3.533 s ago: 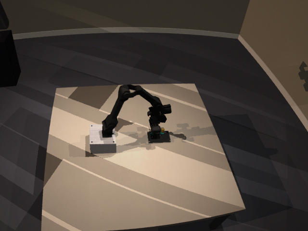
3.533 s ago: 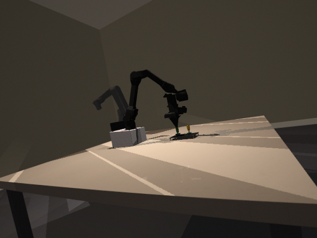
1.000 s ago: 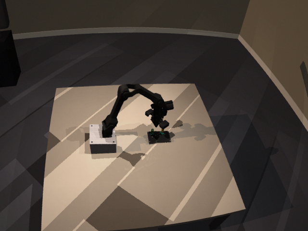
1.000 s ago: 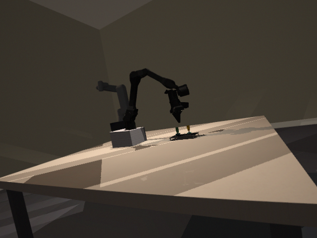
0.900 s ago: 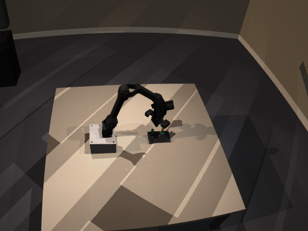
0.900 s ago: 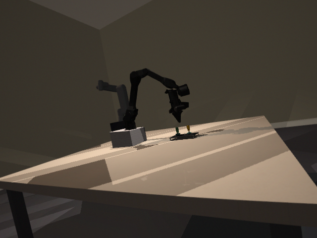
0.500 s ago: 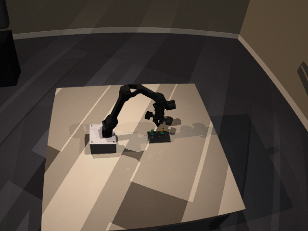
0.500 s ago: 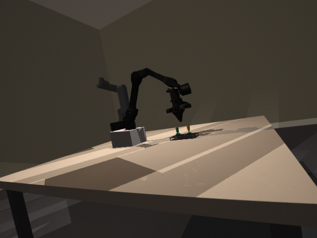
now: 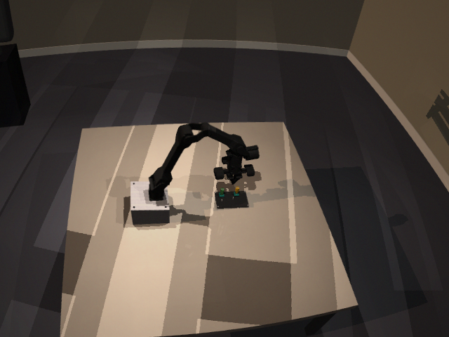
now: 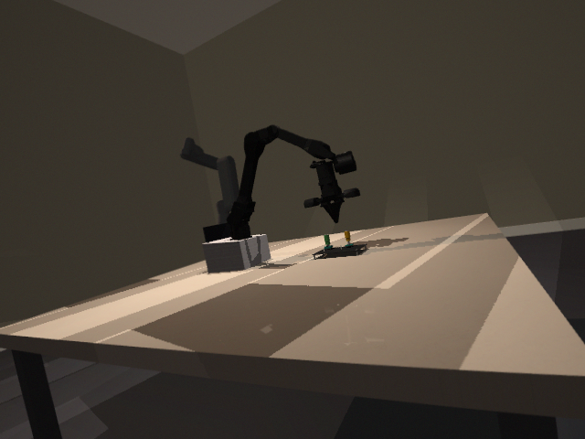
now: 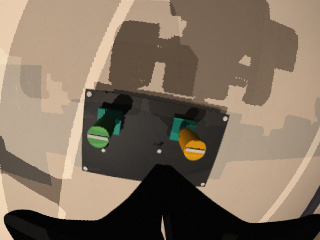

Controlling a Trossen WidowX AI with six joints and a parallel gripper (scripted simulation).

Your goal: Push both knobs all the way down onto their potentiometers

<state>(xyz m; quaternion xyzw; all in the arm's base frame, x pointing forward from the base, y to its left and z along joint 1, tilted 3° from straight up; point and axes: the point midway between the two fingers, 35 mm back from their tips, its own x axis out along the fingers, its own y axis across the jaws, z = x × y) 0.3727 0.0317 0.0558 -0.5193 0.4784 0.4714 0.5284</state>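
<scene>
My gripper tip is 50 mm above the orange knob and 30 mm short of it. Also, from my gripper tip: green knob 50 mm below, 50 mm behind.
</scene>
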